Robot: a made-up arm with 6 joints. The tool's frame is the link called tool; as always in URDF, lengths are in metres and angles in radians. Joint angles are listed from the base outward.
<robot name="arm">
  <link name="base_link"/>
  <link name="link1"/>
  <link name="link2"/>
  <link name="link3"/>
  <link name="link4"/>
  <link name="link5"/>
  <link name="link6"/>
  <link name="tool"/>
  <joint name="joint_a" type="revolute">
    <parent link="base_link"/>
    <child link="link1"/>
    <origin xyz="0.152 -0.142 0.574" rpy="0 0 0"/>
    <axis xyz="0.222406 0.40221 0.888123"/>
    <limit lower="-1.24" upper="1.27"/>
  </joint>
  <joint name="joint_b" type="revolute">
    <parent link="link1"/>
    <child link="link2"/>
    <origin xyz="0.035 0.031 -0.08" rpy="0 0 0"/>
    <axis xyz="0 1 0"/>
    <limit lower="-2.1" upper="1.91"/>
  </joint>
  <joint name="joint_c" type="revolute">
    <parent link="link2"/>
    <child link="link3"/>
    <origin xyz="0.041 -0.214 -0.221" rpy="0 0 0"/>
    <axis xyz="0 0 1"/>
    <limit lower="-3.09" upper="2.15"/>
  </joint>
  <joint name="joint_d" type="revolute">
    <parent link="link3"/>
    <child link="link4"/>
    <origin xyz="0.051 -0.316 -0.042" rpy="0 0 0"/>
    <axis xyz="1 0 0"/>
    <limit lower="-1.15" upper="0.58"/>
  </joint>
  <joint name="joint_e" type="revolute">
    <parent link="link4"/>
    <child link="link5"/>
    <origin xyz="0.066 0.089 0.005" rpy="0 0 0"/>
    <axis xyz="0 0 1"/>
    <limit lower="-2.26" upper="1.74"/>
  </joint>
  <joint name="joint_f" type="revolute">
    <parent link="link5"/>
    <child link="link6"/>
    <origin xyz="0.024 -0.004 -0.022" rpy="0 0 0"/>
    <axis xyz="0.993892 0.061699 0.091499"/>
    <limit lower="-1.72" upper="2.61"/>
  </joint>
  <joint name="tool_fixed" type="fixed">
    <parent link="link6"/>
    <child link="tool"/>
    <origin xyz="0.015 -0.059 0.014" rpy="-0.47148 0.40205 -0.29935"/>
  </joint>
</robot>
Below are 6 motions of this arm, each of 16 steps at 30 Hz.
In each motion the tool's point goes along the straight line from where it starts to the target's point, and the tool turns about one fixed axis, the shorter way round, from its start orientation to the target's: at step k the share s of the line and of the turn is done. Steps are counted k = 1, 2, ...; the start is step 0. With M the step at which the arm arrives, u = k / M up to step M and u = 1 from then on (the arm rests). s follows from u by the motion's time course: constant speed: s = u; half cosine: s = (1 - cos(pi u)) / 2; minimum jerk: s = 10 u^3 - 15 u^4 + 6 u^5.
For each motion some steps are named. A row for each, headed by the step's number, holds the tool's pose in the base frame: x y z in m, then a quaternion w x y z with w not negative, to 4 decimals.
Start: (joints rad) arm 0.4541 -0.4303 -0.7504 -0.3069 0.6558 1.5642
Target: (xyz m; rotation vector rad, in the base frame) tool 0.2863 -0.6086 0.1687 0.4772 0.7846 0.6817
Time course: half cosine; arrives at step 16
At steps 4, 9, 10, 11, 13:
4: 0.3949 -0.4930 0.0903 0.8143 0.4031 0.3066 0.2837
9: 0.3375 -0.5541 0.1317 0.8323 0.3109 0.3424 0.3057
10: 0.3256 -0.5668 0.1403 0.8349 0.2913 0.3494 0.3098
11: 0.3146 -0.5785 0.1483 0.8370 0.2731 0.3557 0.3136
13: 0.2970 -0.5972 0.1610 0.8397 0.2438 0.3655 0.3193

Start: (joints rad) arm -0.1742 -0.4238 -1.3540 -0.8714 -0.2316 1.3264
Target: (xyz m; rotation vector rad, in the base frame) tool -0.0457 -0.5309 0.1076 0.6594 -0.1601 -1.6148
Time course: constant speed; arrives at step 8
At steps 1, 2, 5, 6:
1: 0.0534 -0.5517 0.0866 0.6803 0.2898 -0.0722 -0.6693
2: 0.0393 -0.5487 0.0896 0.6747 0.2898 -0.0719 -0.6750
5: -0.0032 -0.5398 0.0986 0.6578 0.2896 -0.0711 -0.6917
6: -0.0174 -0.5368 0.1016 0.6520 0.2894 -0.0708 -0.6972

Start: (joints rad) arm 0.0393 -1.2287 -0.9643 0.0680 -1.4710 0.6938
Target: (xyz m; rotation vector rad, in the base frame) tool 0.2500 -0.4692 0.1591 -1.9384 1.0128 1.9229
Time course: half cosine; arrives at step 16
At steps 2, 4, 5, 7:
2: 0.4260 -0.5184 0.2435 0.2616 0.7683 -0.2038 -0.5475
4: 0.4061 -0.5129 0.2340 0.2203 0.7632 -0.2222 -0.5653
5: 0.3923 -0.5090 0.2273 0.1912 0.7585 -0.2348 -0.5770
7: 0.3593 -0.4998 0.2115 0.1211 0.7439 -0.2635 -0.6020

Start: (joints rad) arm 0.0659 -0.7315 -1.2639 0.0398 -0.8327 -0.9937
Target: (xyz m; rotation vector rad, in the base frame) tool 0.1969 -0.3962 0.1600 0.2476 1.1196 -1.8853
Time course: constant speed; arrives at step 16
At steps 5, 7, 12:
5: 0.2075 -0.4762 0.1897 0.4117 0.0928 0.4913 -0.7619
7: 0.2056 -0.4616 0.1843 0.4188 0.0941 0.4844 -0.7623
12: 0.2008 -0.4253 0.1708 0.4366 0.0975 0.4671 -0.7627

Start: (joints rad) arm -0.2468 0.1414 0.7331 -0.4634 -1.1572 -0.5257
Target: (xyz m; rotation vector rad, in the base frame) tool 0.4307 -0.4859 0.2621 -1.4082 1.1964 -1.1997
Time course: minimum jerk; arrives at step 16
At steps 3, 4, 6, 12, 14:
3: 0.3918 -0.5428 0.2460 0.6903 -0.4743 0.1521 -0.5247
4: 0.3941 -0.5395 0.2470 0.6796 -0.4824 0.1726 -0.5250
6: 0.4011 -0.5292 0.2499 0.6435 -0.5057 0.2360 -0.5239
12: 0.4265 -0.4921 0.2604 0.4829 -0.5644 0.4514 -0.4944
14: 0.4300 -0.4869 0.2618 0.4570 -0.5693 0.4793 -0.4871

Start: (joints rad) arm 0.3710 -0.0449 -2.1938 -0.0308 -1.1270 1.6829
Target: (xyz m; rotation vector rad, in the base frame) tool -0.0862 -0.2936 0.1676 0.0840 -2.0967 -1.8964
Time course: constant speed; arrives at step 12
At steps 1, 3, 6, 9, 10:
1: -0.0681 -0.3039 0.1622 0.2536 0.2280 -0.5061 -0.7922
3: -0.0714 -0.3020 0.1632 0.2378 0.1932 -0.5525 -0.7751
6: -0.0763 -0.2992 0.1647 0.2123 0.1396 -0.6180 -0.7440
9: -0.0813 -0.2964 0.1661 0.1850 0.0849 -0.6781 -0.7062
10: -0.0829 -0.2955 0.1666 0.1755 0.0664 -0.6968 -0.6922

